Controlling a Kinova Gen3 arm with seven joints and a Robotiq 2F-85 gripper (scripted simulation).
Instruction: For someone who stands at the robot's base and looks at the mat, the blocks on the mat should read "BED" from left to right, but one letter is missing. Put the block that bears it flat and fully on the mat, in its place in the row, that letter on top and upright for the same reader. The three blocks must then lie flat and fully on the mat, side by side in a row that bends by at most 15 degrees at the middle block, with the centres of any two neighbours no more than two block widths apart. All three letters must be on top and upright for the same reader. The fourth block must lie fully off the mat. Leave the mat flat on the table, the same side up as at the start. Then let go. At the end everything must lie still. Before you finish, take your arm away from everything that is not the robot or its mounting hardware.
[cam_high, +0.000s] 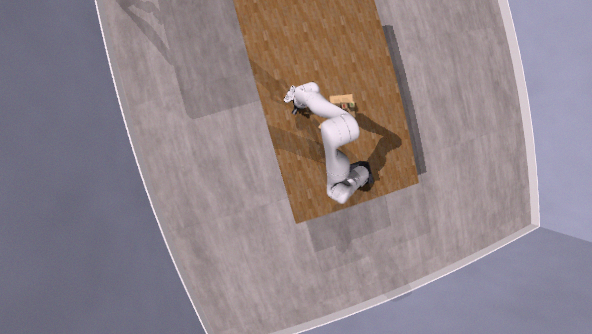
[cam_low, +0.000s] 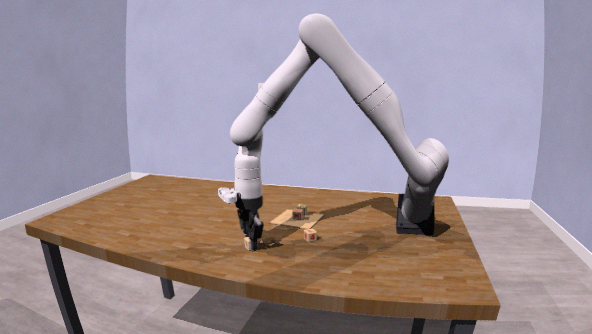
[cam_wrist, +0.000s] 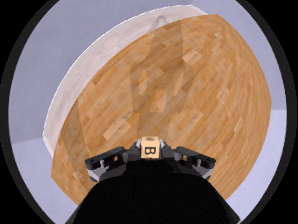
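Right now my hand is 6 cm past the mat, 26 cm to the left of it and 2 cm above it.
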